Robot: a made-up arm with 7 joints. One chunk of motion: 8 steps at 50 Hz.
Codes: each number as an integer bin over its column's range. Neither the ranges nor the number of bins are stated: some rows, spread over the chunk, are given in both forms.
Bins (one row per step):
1: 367 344 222 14 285 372 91
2: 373 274 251 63 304 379 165
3: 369 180 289 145 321 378 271
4: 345 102 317 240 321 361 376
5: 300 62 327 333 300 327 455
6: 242 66 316 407 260 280 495
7: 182 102 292 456 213 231 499
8: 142 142 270 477 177 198 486
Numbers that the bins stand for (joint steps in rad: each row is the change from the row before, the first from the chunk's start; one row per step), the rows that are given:
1: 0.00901 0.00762 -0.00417 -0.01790 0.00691 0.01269 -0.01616
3: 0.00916 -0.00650 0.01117 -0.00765 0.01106 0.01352 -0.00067
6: -0.00053 -0.01632 0.01735 0.01286 0.00402 -0.00010 0.01862
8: -0.00816 -0.00977 0.00682 0.01834 -0.00556 -0.01149 0.01785
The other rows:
2: 0.00947 0.00159 0.00247 -0.01407 0.00910 0.01366 -0.00979
4: 0.00733 -0.01322 0.01758 -0.00021 0.01106 0.01116 0.00838
5: 0.00390 -0.01666 0.01987 0.00707 0.00864 0.00643 0.01518
7: -0.00511 -0.01322 0.01186 0.01669 -0.00141 -0.00690 0.01897

